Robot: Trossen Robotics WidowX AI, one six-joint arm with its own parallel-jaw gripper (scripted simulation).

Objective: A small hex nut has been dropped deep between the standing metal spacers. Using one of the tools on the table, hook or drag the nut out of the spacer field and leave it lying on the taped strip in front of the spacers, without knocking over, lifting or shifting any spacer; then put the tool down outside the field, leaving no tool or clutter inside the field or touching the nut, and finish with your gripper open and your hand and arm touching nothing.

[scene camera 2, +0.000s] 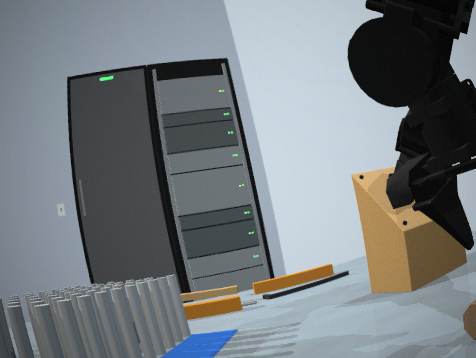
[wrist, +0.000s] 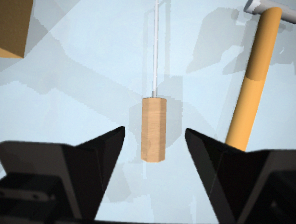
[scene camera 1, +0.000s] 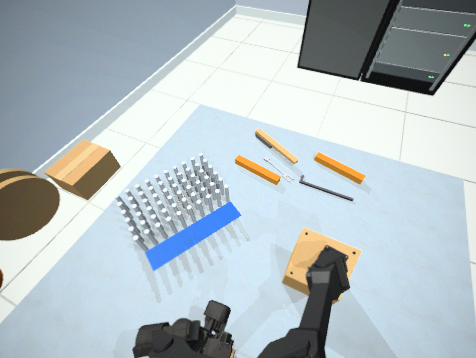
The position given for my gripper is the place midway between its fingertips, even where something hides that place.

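Observation:
In the wrist view I find my gripper (wrist: 155,131), which is open and holds nothing. Scene camera 1 gives me a blue taped strip (scene camera 1: 167,250). As for scene camera 2, it shows me an orange bar (scene camera 2: 282,282) and also an orange bar (scene camera 2: 231,304).

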